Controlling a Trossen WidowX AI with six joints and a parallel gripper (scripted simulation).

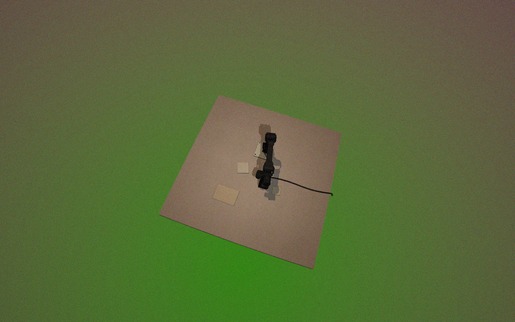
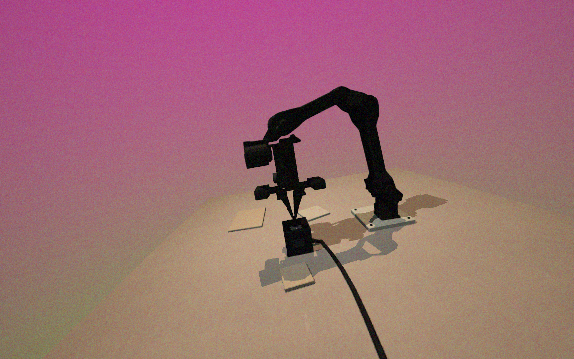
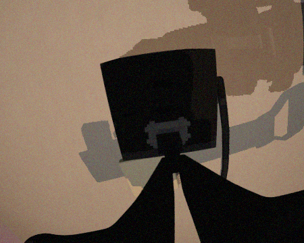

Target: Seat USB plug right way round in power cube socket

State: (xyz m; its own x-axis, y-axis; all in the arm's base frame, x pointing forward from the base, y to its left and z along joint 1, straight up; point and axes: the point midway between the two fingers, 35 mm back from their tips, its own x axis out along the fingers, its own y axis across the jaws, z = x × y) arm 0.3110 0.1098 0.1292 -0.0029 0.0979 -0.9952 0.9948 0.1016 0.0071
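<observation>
The dark USB plug is 2 cm below my gripper tip. Also, from my gripper tip: light socket 4 cm below.
</observation>
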